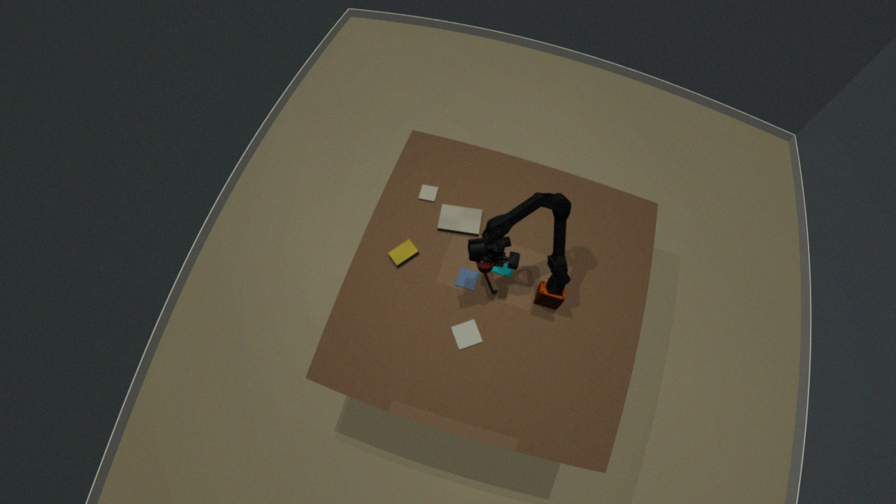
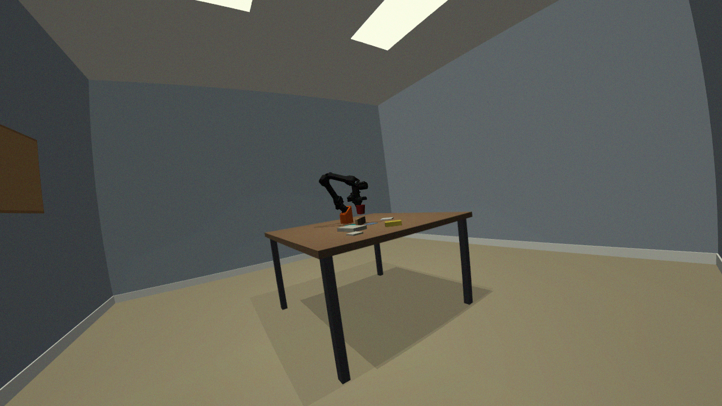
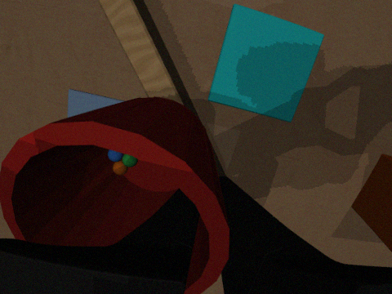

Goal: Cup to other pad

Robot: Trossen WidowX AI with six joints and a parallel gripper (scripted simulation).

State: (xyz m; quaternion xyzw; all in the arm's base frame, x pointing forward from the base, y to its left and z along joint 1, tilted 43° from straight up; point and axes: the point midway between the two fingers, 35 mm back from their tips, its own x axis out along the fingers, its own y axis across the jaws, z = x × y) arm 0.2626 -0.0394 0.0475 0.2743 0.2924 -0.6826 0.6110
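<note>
Right now my gripper tip is 5 cm past the teal pad, 5 cm to the left of it and 13 cm above it. Also, from my gripper tip: red cup (3 cm ahead); wooden bar (2 cm ahead, 1 cm to the right, 10 cm below); yellow block (38 cm ahead, 2 cm to the right, 11 cm below).
</note>
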